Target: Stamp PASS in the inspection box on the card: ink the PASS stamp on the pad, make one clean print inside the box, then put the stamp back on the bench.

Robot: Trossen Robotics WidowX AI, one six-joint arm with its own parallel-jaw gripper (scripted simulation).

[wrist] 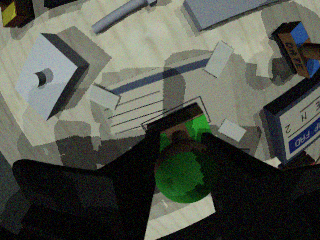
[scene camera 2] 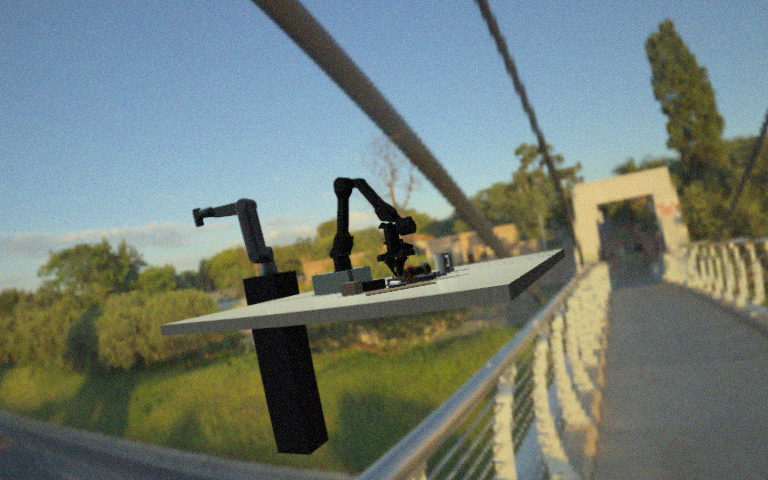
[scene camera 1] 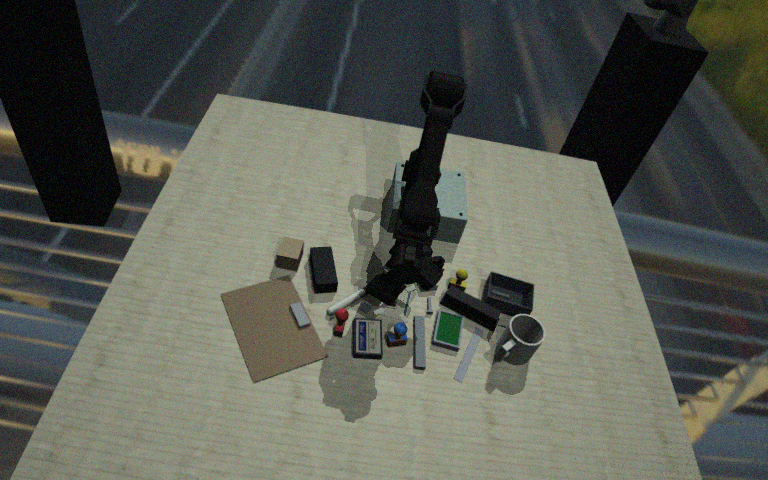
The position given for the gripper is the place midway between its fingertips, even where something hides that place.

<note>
In view: the gripper [scene camera 1: 393, 293], a green-knobbed stamp [wrist: 185, 171], a mug [scene camera 1: 523, 335], a brown clipboard [scene camera 1: 274, 332], a dark tray [scene camera 1: 511, 296] and a cardboard box [scene camera 1: 290, 252].
The gripper is seen too in the wrist view [wrist: 180, 138] and in scene camera 2 [scene camera 2: 399, 276]. The wrist view does not show the mug: it is out of frame. The wrist view misses the dark tray: it is out of frame.
</note>
